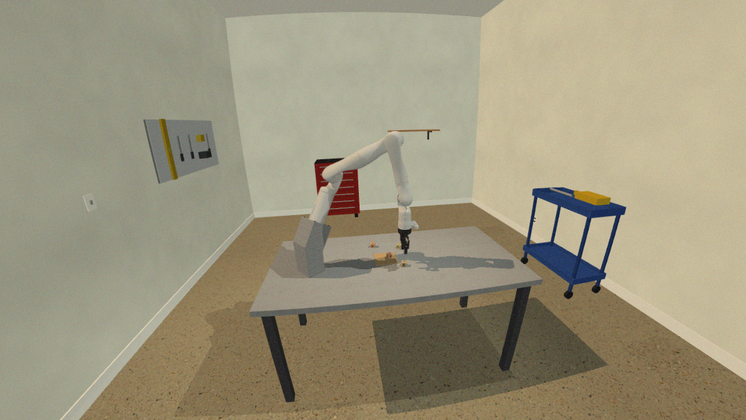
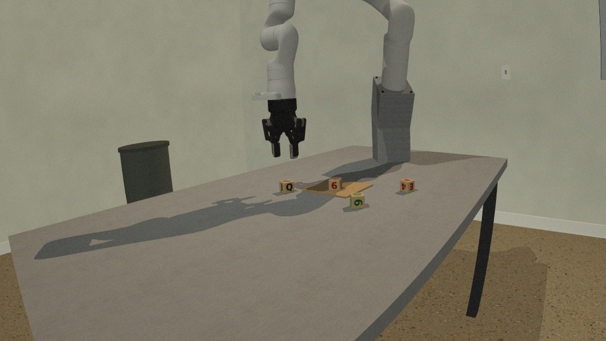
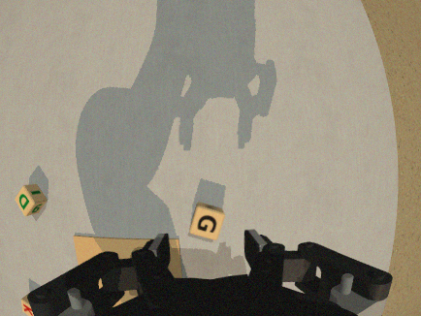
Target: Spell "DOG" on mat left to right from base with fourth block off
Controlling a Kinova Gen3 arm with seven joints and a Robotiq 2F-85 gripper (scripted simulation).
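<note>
My gripper is now 90 mm above the G block. Round my hand: O block (100 mm to the left, 90 mm below, 80 mm behind); then tan mat (110 mm below, 110 mm behind, 90 mm to the left); then D block (230 mm to the left, 90 mm below).
</note>
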